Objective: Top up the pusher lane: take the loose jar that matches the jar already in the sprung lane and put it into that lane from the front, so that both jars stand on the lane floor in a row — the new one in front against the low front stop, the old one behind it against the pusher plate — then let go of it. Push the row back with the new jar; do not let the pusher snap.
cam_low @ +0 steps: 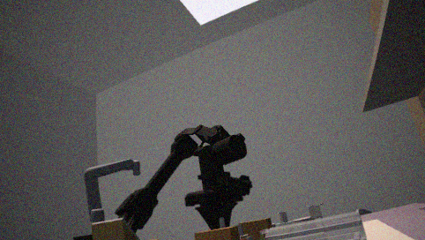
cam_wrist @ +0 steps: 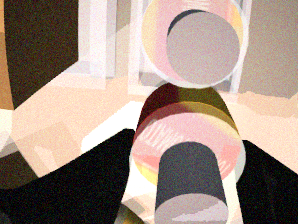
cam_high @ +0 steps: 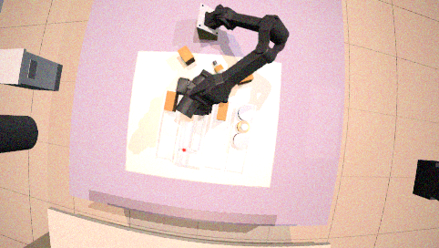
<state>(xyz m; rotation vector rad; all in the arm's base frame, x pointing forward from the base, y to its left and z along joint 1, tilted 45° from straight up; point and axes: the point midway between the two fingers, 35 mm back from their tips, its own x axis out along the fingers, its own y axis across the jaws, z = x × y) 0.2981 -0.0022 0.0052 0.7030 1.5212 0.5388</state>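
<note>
Right now my gripper tip is 12 cm past the small bottle, 4 cm to the right of it and 4 cm above it. From my gripper tip the other things lie so: red mark: 22 cm ahead, 6 cm to the right, 1 cm above; then clear lane: 18 cm ahead, 4 cm to the right, 4 cm below.
</note>
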